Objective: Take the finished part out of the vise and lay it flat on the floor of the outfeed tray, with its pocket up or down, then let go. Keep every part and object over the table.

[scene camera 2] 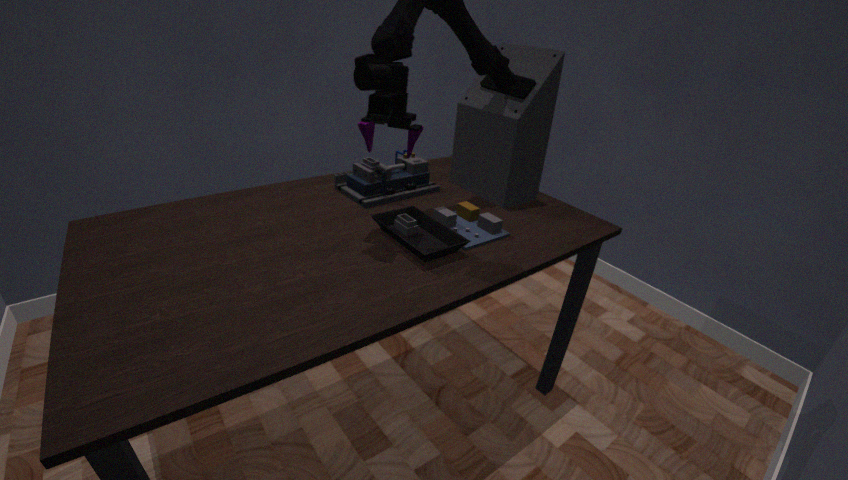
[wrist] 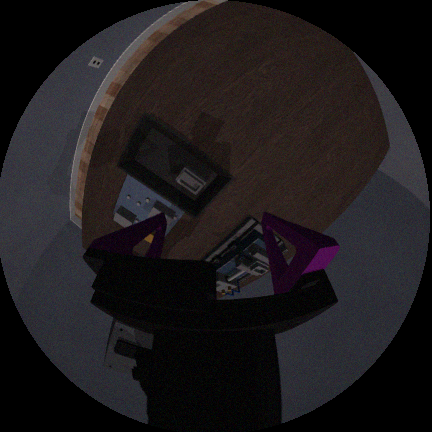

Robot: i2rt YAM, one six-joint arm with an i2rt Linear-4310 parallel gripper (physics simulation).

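Places are measured from the arm's base along level axes (x ahead, y left, z up), in millimetres.
Where they show: gripper, fingertip midpoint: (scene camera 2: 388, 154) (wrist: 213, 217); arm's base at its link origin: (scene camera 2: 507, 84) (wrist: 142, 353).
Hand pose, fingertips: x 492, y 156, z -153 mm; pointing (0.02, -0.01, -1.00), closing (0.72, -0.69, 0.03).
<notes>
Each offset is from my fingertips to the centre of the thing.
The vise @(dx -157, dy -297, dz -169 mm) (scene camera 2: 387, 180) (wrist: 240, 272) has a blue body and grey blocks, and stands at the back of the table. A small light-grey part @(dx -87, dy -286, dz -121 mm) (scene camera 2: 370, 161) (wrist: 259, 269) with a pocket on top sits at its left end in the scene view. My gripper (scene camera 2: 389, 153) (wrist: 213, 217) is open and empty, its magenta fingers pointing down just above the vise in the scene view. The black outfeed tray (scene camera 2: 433, 242) (wrist: 156, 150) stands in front of the vise. Another grey part @(dx -55, dy +10, dz -189 mm) (scene camera 2: 406, 224) (wrist: 190, 180) lies in it, pocket up, near one end.
A blue board (scene camera 2: 490, 236) (wrist: 134, 187) beside the tray holds two grey blocks, a yellow block @(dx -269, dy -3, dz -193 mm) (scene camera 2: 467, 211) (wrist: 149, 238) and small pins. A blue handle stands at the vise's right end in the scene view. A large grey pedestal (scene camera 2: 484, 145) stands at the back right.
</notes>
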